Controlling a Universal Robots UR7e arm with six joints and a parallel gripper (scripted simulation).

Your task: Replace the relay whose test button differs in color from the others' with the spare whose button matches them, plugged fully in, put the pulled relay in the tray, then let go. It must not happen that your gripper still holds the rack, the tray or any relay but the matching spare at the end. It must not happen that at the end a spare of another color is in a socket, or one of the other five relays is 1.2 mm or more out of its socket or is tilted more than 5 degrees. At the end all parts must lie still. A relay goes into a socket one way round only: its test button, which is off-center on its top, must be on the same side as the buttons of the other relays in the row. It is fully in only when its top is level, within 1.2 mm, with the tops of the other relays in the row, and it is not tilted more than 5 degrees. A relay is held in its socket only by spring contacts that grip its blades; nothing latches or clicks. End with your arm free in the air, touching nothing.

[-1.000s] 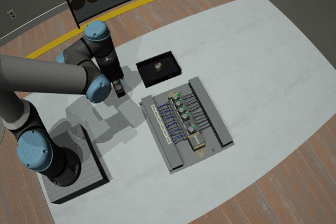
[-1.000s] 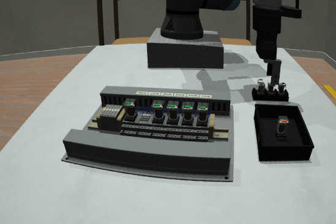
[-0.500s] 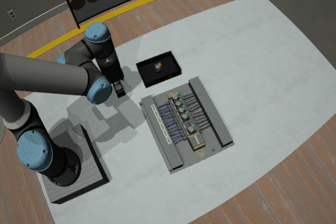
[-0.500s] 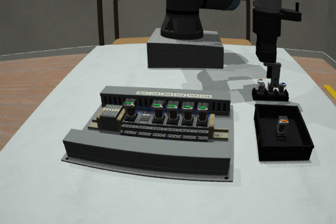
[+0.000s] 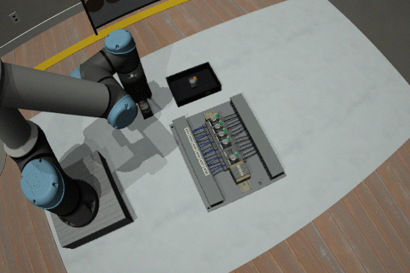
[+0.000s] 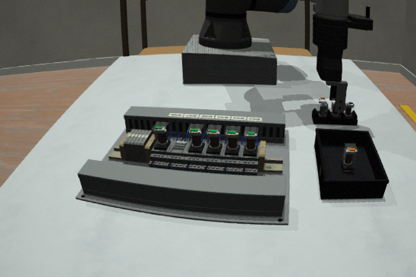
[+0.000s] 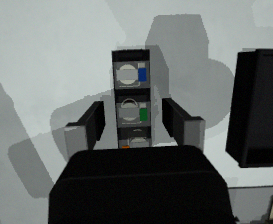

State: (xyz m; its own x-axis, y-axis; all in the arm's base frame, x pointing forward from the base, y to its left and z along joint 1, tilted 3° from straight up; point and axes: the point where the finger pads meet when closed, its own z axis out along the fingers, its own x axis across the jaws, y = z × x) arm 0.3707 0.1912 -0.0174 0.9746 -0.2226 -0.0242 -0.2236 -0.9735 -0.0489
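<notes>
The blue-button relay lies 10 mm ahead of my hand, 30 mm to the left of it and 30 mm below it. From my hand the other things lie so: black tray (180 mm ahead, 50 mm to the right, 40 mm below).
</notes>
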